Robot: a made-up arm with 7 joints. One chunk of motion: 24 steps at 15 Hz.
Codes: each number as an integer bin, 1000 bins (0 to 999) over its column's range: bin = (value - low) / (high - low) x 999, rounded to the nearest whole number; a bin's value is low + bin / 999 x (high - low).
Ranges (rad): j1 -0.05..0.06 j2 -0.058..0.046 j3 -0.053..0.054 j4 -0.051..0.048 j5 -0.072..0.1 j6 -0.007..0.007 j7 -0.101..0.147
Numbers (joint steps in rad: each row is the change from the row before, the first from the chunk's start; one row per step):
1: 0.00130 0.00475 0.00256 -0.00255 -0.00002 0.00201 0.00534
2: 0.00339 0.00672 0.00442 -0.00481 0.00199 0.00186 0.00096
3: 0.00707 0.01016 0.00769 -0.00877 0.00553 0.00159 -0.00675
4: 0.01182 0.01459 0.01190 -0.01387 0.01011 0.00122 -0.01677
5: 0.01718 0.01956 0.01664 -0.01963 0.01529 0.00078 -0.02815
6: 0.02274 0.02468 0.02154 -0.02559 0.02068 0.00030 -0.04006
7: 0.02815 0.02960 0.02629 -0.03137 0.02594 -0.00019 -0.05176
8: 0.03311 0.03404 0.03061 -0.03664 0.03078 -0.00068 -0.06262
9: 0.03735 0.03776 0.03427 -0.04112 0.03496 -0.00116 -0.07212
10: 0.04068 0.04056 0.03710 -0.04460 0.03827 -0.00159 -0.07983
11: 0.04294 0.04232 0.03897 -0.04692 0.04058 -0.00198 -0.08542
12: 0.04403 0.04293 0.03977 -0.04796 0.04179 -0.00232 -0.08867
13: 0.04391 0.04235 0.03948 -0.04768 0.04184 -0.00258 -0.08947
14: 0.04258 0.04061 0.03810 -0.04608 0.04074 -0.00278 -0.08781
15: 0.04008 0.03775 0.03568 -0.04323 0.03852 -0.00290 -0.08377
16: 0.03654 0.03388 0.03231 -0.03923 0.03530 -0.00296 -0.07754
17: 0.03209 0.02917 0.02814 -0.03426 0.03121 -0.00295 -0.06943
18: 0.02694 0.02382 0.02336 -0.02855 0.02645 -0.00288 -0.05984
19: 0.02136 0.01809 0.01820 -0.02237 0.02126 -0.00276 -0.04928
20: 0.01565 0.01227 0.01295 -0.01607 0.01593 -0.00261 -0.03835
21: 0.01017 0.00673 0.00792 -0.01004 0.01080 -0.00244 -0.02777
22: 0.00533 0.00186 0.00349 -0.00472 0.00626 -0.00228 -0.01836
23: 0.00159 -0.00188 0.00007 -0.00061 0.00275 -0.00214 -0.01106
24: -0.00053 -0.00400 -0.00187 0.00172 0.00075 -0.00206 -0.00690
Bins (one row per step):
1: 466 603 519 489 418 643 428
2: 485 622 536 466 430 632 411
3: 518 655 567 426 450 613 380
4: 561 697 606 375 477 587 339
5: 610 745 650 317 507 555 293
6: 661 794 696 256 538 521 245
7: 710 841 740 198 569 486 198
8: 755 884 781 145 597 451 155
9: 793 920 815 100 621 417 116
10: 824 947 841 65 640 386 85
11: 844 964 859 41 654 358 63
12: 854 970 866 31 661 334 50
13: 853 964 863 34 661 315 46
14: 841 947 851 50 655 301 53
15: 818 920 828 78 642 293 69
16: 786 883 796 119 623 288 95
17: 746 837 758 169 599 289 127
18: 699 786 713 227 572 294 166
19: 648 731 665 289 542 303 208
20: 596 675 616 352 511 313 252
21: 546 622 569 413 481 325 295
22: 502 575 527 467 455 337 333
23: 469 539 495 508 434 347 362
24: 449 519 477 532 423 353 379

